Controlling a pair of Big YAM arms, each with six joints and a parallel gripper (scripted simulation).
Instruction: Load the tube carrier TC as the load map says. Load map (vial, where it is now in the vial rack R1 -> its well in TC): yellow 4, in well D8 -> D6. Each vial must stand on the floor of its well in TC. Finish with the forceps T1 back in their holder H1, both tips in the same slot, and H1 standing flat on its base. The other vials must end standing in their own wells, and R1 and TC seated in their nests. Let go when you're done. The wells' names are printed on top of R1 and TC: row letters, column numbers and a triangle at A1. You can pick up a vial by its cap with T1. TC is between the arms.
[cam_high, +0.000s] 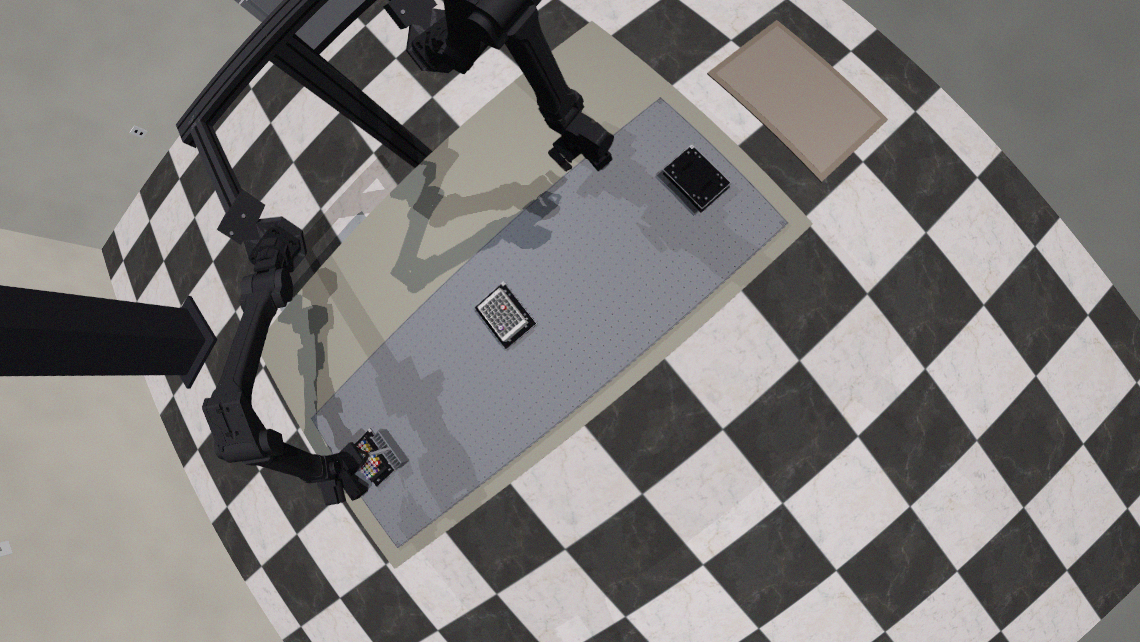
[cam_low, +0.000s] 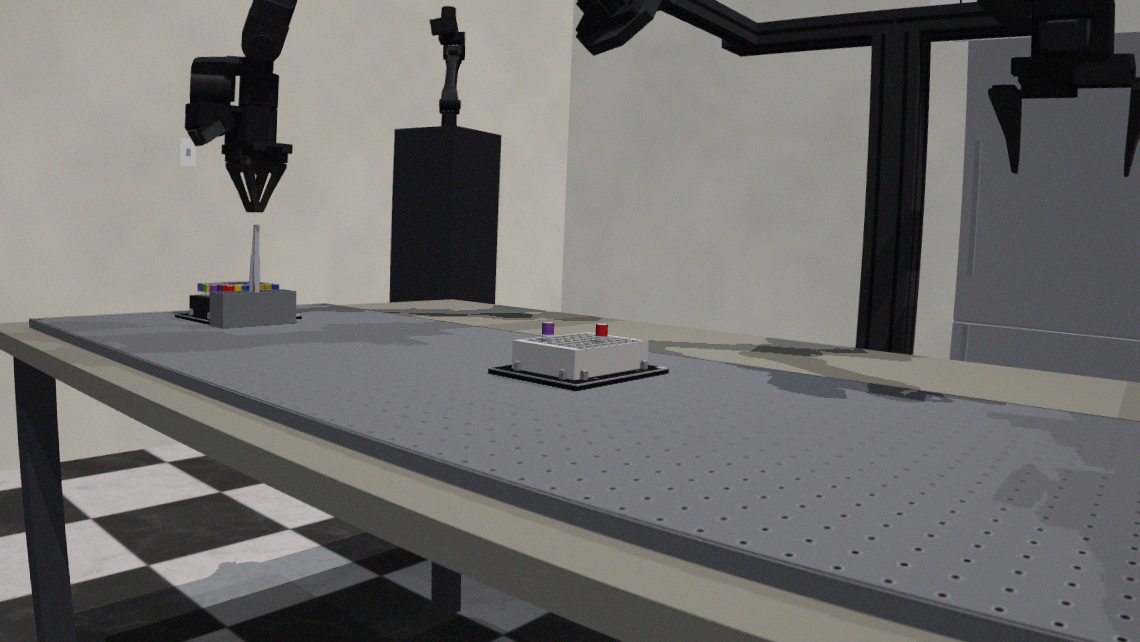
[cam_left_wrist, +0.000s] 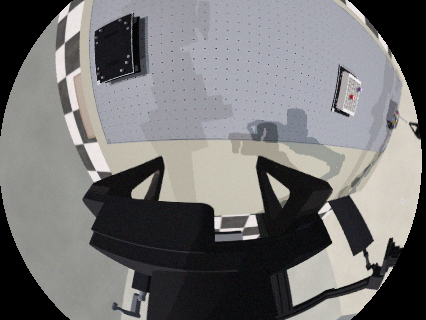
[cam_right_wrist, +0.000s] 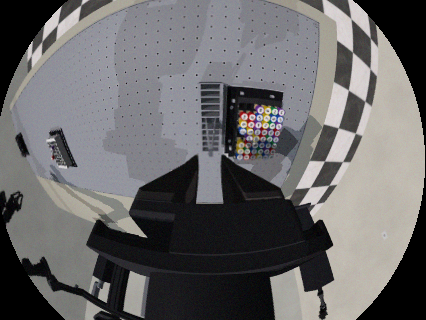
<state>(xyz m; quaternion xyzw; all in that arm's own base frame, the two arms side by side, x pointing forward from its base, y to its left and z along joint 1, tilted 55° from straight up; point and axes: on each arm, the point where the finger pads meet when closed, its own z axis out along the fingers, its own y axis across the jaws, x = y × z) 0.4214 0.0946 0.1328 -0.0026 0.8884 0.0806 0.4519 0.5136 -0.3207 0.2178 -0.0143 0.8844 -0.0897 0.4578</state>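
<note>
The grey holder H1 lies 160 mm below my right hand. Round my right hand: white tube carrier TC 570 mm to the left, 150 mm below, 10 mm ahead.
</note>
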